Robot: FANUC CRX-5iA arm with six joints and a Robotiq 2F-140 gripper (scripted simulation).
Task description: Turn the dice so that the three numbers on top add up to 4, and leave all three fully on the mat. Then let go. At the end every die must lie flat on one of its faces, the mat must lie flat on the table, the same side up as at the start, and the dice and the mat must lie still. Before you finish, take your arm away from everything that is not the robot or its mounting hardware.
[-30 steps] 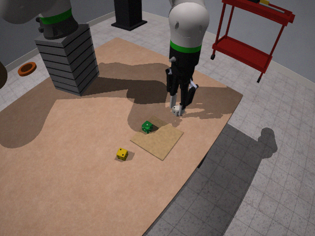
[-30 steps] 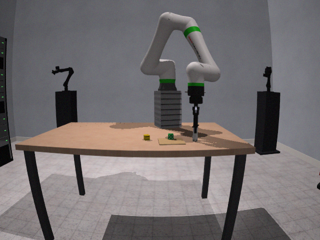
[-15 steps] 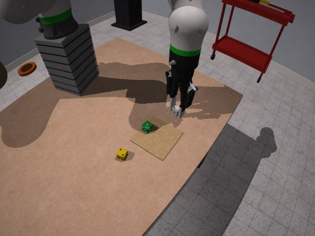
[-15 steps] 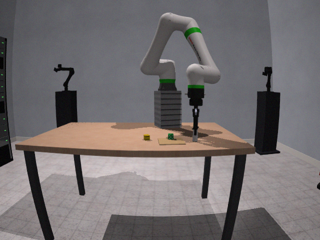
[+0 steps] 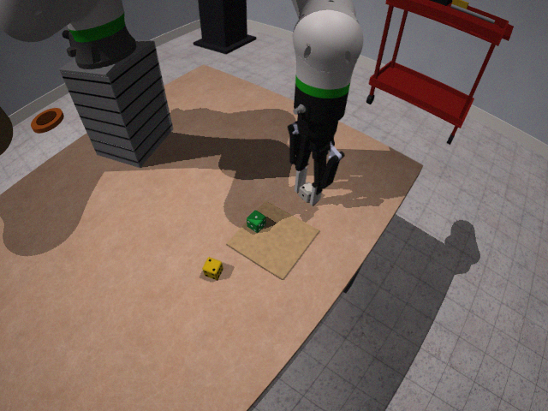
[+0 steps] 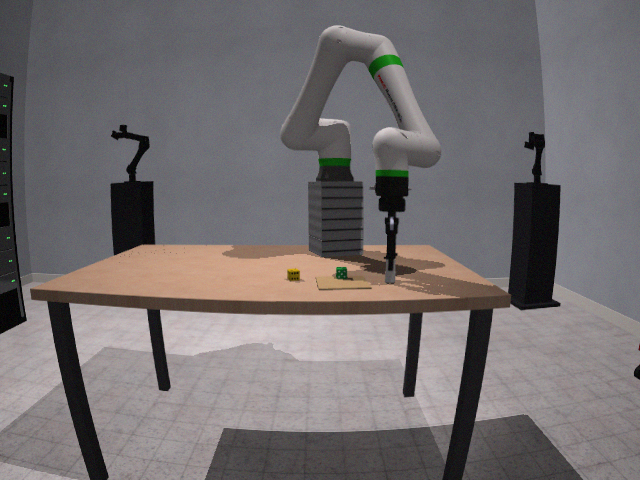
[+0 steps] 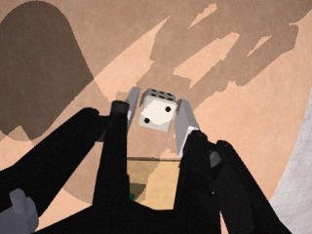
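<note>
The white die is 2 cm below my hand. From my hand the other things lie so: green die (4 cm behind, 14 cm to the right, 2 cm below); then yellow die (4 cm behind, 27 cm to the right, 2 cm below); then tan mat (14 cm to the right, 3 cm below).
</note>
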